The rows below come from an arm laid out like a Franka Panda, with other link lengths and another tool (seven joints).
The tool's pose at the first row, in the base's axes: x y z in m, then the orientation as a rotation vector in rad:
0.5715 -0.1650 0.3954 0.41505 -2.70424 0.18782
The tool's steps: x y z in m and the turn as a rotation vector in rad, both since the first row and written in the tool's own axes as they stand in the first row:
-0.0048 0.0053 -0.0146 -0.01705 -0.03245 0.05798
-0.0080 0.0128 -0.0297 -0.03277 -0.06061 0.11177
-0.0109 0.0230 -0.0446 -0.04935 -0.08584 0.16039
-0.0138 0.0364 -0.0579 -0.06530 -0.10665 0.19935
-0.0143 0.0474 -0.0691 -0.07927 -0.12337 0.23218
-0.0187 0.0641 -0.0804 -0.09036 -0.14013 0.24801
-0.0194 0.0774 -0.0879 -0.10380 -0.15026 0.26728
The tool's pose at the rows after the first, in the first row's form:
0.5794 -0.1560 0.4064 0.33774 -2.74969 0.17557
0.5853 -0.1452 0.4184 0.26416 -2.78814 0.16430
0.5901 -0.1320 0.4301 0.19570 -2.82101 0.15058
0.5932 -0.1160 0.4401 0.13930 -2.84664 0.13553
0.5943 -0.1034 0.4493 0.09094 -2.86654 0.12207
0.5970 -0.0843 0.4567 0.06706 -2.88410 0.10774
0.5962 -0.0701 0.4623 0.03670 -2.89499 0.09222

